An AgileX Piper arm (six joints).
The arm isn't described. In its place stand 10 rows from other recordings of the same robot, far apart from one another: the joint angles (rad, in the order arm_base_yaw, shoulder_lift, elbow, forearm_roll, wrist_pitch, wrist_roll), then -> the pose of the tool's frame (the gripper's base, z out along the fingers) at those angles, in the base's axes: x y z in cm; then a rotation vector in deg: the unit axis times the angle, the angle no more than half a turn.
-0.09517 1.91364 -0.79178 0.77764 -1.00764 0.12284 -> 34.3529 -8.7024 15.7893 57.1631 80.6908 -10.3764
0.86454 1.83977 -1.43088 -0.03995 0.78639 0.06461 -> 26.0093 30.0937 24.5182 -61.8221 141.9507 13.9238
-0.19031 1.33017 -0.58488 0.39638 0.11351 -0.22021 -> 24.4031 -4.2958 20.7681 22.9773 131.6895 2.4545
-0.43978 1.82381 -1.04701 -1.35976 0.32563 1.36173 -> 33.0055 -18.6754 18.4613 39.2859 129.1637 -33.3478
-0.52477 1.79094 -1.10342 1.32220 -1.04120 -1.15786 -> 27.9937 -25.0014 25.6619 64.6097 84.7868 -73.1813
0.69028 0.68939 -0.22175 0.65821 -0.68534 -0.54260 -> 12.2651 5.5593 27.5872 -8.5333 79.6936 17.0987
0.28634 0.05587 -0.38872 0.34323 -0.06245 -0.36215 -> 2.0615 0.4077 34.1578 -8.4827 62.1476 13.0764
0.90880 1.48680 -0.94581 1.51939 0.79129 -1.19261 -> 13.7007 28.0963 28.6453 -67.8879 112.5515 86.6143
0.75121 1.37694 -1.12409 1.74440 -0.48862 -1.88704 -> 25.7088 18.2516 36.7362 -25.3884 99.8602 0.6352
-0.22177 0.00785 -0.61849 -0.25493 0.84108 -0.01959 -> -1.8809 -1.3293 33.0490 9.6662 97.9285 -26.8213
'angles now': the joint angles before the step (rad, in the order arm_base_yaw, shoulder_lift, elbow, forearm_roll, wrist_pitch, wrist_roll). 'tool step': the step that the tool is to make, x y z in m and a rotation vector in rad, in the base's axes. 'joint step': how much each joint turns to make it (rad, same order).
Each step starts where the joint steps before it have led.
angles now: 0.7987 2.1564 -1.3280 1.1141 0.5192 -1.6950
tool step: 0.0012 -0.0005 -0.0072 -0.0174 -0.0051 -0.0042
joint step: 0.0002 0.0159 0.0000 -0.0085 -0.0156 -0.0001
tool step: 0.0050 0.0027 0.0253 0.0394 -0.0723 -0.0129
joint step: 0.0014 -0.0482 -0.0186 -0.0119 -0.0293 0.0035
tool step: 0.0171 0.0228 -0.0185 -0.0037 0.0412 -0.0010
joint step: 0.0044 0.1253 -0.1558 -0.0641 0.0412 0.1007
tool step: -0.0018 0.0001 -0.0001 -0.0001 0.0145 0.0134
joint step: 0.0001 0.0001 -0.0001 0.0001 0.0197 0.0000
